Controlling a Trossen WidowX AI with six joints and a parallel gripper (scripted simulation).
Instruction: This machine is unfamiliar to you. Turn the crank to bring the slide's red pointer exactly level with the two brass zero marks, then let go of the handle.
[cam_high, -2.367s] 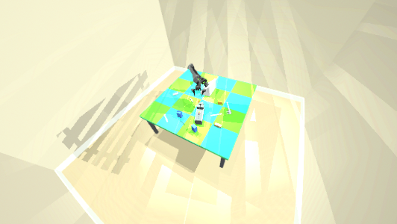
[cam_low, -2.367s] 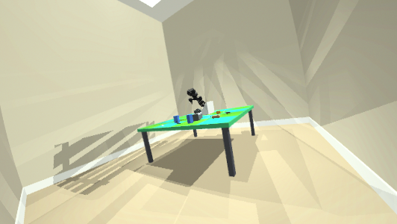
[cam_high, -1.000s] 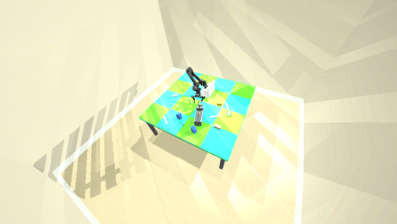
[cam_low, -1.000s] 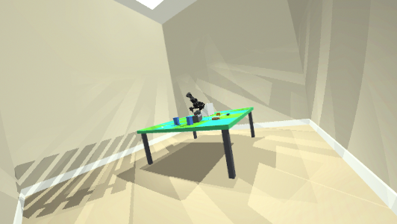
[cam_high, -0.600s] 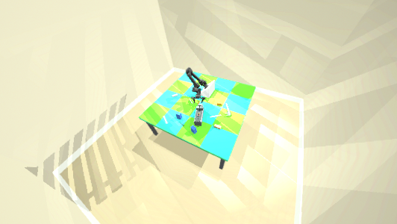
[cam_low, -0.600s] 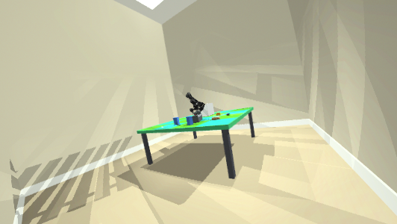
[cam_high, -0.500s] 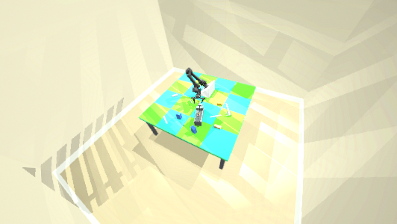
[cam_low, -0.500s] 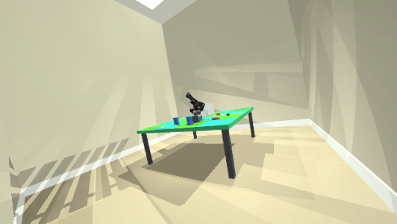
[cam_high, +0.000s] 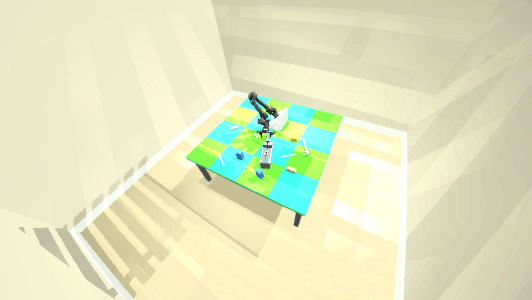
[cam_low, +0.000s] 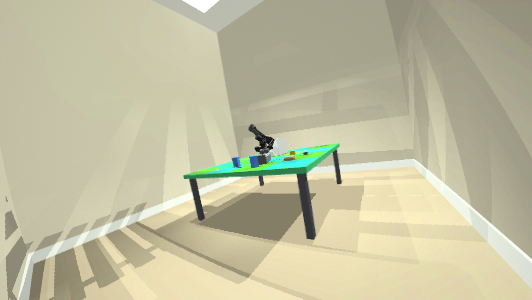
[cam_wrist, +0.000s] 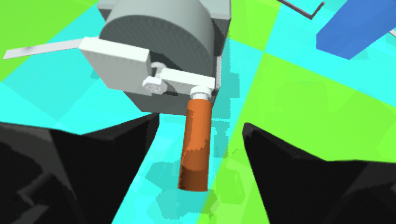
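The crank handle lies 20 mm behind my gripper tip and 20 mm above it. Round my gripper tip: red pointer: 170 mm ahead, 100 mm to the left, 20 mm above; then orange piece: 190 mm behind, 230 mm to the left, 40 mm below; then black L-shaped key: 320 mm ahead, 80 mm to the right, 50 mm below.
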